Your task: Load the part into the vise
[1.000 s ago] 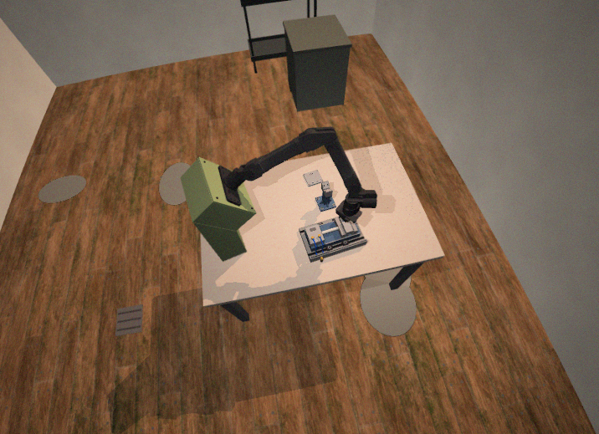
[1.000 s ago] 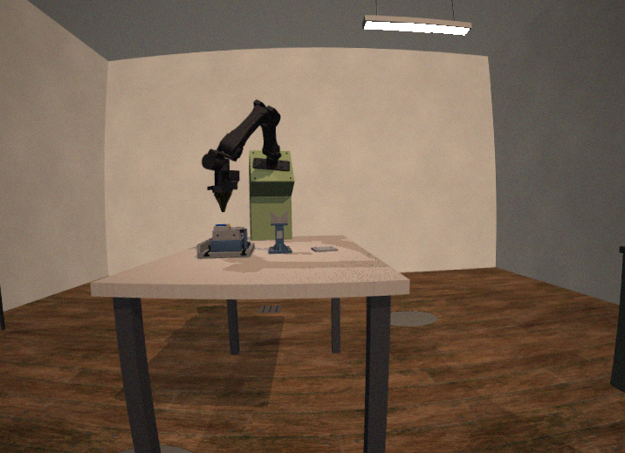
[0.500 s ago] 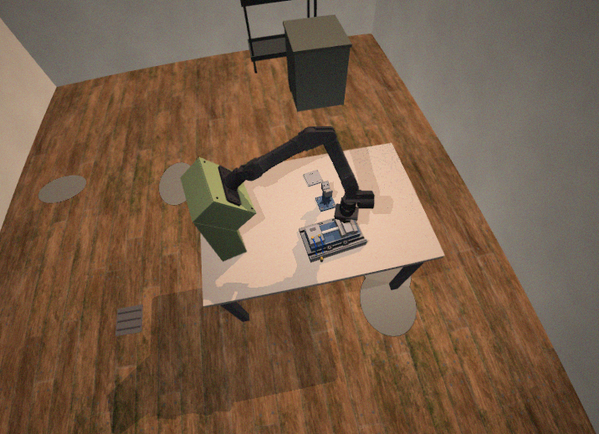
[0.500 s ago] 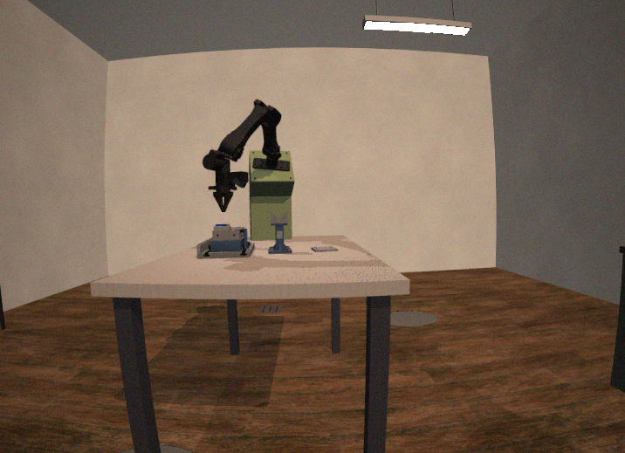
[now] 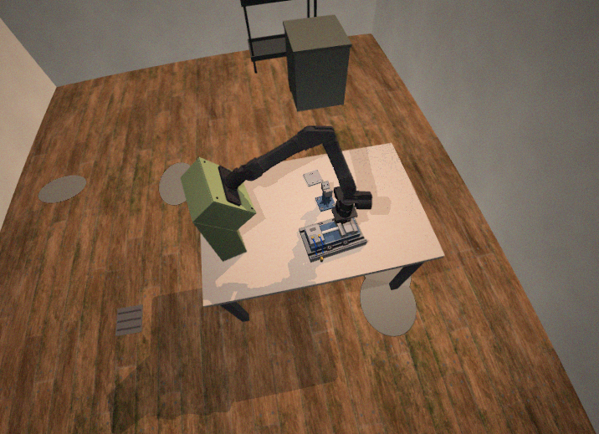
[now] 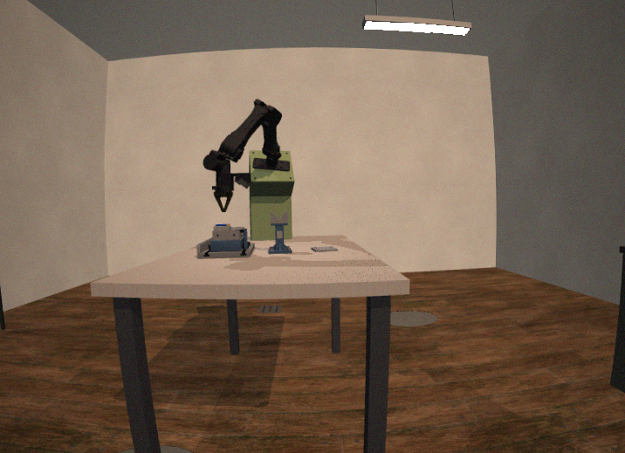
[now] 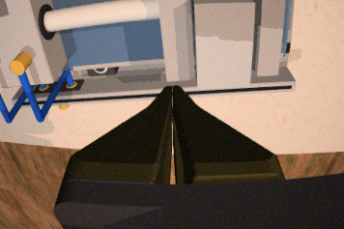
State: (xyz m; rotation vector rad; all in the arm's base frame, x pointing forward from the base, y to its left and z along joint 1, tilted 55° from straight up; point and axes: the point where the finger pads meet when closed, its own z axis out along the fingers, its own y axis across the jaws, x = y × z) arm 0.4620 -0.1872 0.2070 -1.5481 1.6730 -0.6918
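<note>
Right now my hand is 3 cm short of the part and 8 cm above it. From my hand the other things lie so: moving jaw 2 cm to the left, 9 cm below; then dark work stop rod 3 cm ahead, 7 cm to the left, 8 cm below; then grey jaw 6 cm ahead, 2 cm to the left, 9 cm below.
</note>
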